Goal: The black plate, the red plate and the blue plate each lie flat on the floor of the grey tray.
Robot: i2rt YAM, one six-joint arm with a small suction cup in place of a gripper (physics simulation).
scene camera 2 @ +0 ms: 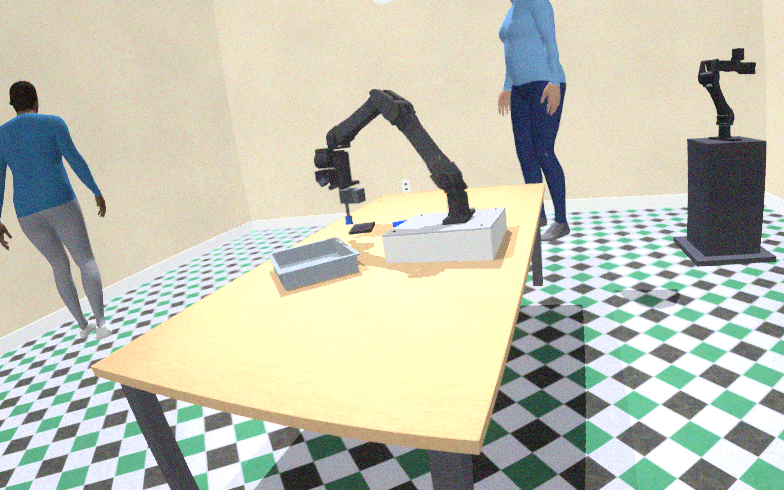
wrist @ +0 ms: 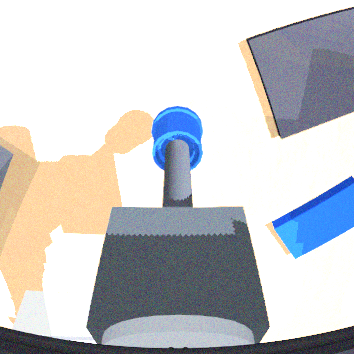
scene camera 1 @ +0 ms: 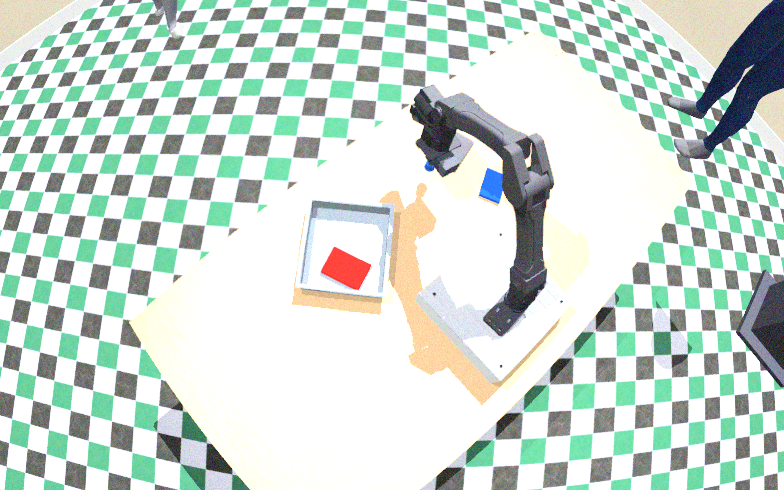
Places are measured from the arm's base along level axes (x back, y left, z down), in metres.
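Where they show: hand, its tool point: (scene camera 2: 349, 223) (wrist: 176, 128) (scene camera 1: 429, 167); arm's base, origin of its link: (scene camera 2: 459, 217) (scene camera 1: 515, 300).
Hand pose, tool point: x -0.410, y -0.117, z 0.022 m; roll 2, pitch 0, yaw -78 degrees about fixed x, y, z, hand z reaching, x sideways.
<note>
Things, the pixels of their centre, and the offset from my tool point. Level surfaces: height alone.
- red plate, middle of its body: (scene camera 1: 345, 268) dx +0.041, dy +0.347, dz +0.046 m
- grey tray, middle of its body: (scene camera 1: 345, 248) (scene camera 2: 311, 261) dx +0.005, dy +0.312, dz +0.029 m
- black plate, middle of its body: (wrist: 333, 66) (scene camera 1: 453, 149) (scene camera 2: 362, 227) dx -0.008, dy -0.124, dz +0.050 m
- blue plate, middle of its body: (wrist: 322, 220) (scene camera 1: 493, 185) (scene camera 2: 402, 225) dx +0.151, dy -0.121, dz +0.049 m
- table, height of its surface: dz +0.054 m
The red plate (scene camera 1: 345, 268) lies flat on the floor of the grey tray (scene camera 1: 389, 248) (scene camera 2: 323, 274) (wrist: 4, 161); the tray wall hides it in scene camera 2. The black plate (scene camera 1: 463, 146) (scene camera 2: 362, 227) (wrist: 295, 82) lies flat on the table, partly hidden by the wrist in scene camera 1. The blue plate (scene camera 1: 491, 184) (scene camera 2: 397, 223) (wrist: 320, 217) lies on the table between the black plate and the robot base. My gripper (scene camera 1: 429, 166) (scene camera 2: 348, 220) (wrist: 177, 132), a blue suction cup, is open and holds nothing. It hangs above the table beside the black plate, on the tray side, apart from its shadow.
The white base box (scene camera 1: 479, 346) (scene camera 2: 439, 245) stands on the table (scene camera 1: 277, 392) (scene camera 2: 346, 346) near one long edge, to the right of the tray in scene camera 1. My upper arm and elbow (scene camera 1: 523, 167) (scene camera 2: 390, 106) arch high, close beside the blue plate in scene camera 1. Two people stand beyond the table.
</note>
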